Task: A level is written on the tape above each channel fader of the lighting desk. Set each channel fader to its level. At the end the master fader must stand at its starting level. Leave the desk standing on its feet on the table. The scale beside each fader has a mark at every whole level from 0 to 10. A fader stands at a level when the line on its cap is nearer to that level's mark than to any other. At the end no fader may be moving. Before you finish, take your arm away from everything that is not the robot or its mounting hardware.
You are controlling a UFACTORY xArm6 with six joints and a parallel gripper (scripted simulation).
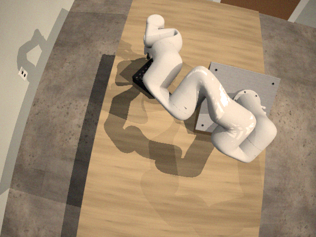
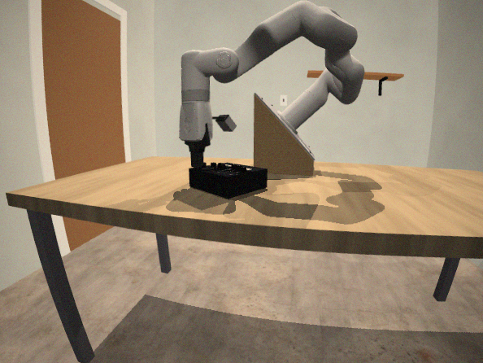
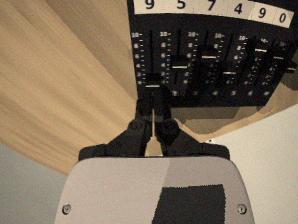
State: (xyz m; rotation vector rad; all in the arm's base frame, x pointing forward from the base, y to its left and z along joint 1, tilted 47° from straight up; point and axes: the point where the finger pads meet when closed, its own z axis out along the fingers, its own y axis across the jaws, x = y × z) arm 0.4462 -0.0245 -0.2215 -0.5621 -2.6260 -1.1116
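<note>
Now: the channel 4 fader cap 7 cm to the left of my hand and 1 cm below it. From my hand the other things lie so: channel 6 fader cap (12 cm to the left, 1 cm below); master fader cap (2 cm ahead, 14 cm to the left, 1 cm below).
</note>
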